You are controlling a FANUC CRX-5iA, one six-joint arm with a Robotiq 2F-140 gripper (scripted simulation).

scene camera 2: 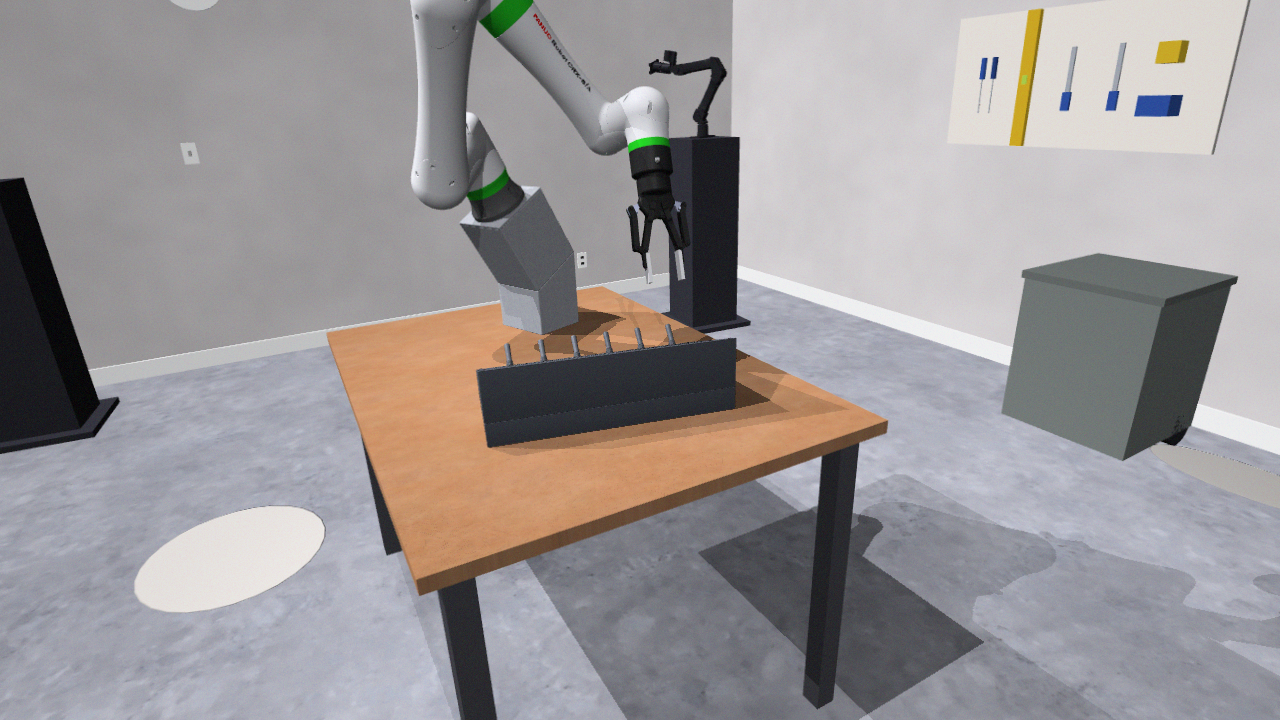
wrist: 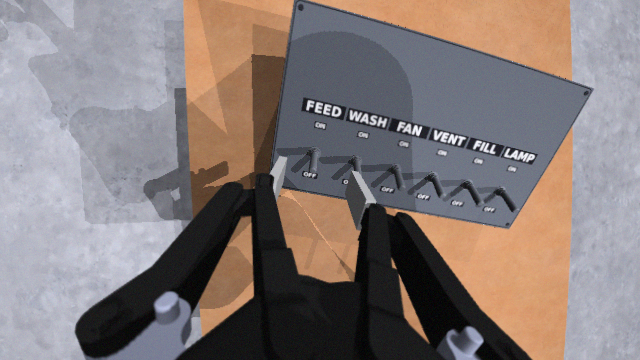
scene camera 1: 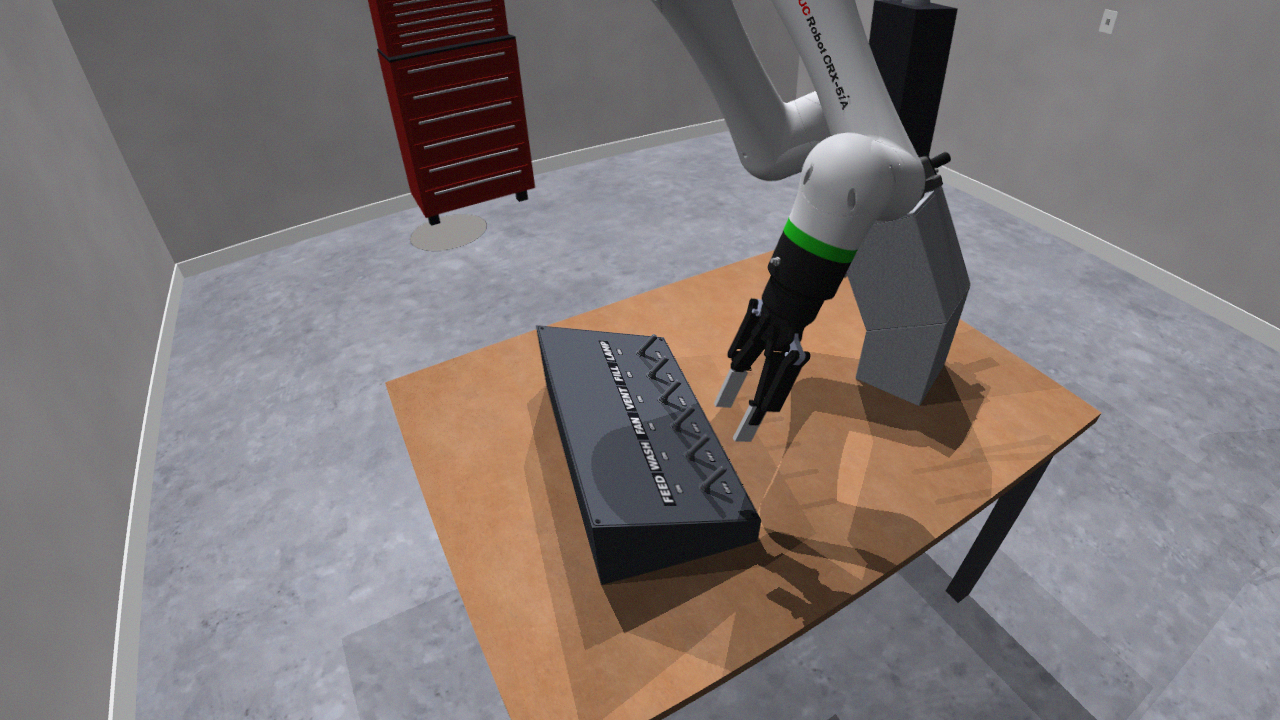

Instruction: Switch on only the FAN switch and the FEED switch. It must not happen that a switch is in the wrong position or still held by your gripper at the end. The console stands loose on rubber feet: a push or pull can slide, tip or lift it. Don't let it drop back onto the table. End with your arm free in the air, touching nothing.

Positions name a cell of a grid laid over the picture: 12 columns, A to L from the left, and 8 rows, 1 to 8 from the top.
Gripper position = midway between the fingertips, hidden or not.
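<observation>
Dark console (scene camera 1: G6), (scene camera 2: E5), (wrist: G2). My gripper (scene camera 1: G5), (scene camera 2: G4), (wrist: F4).
</observation>
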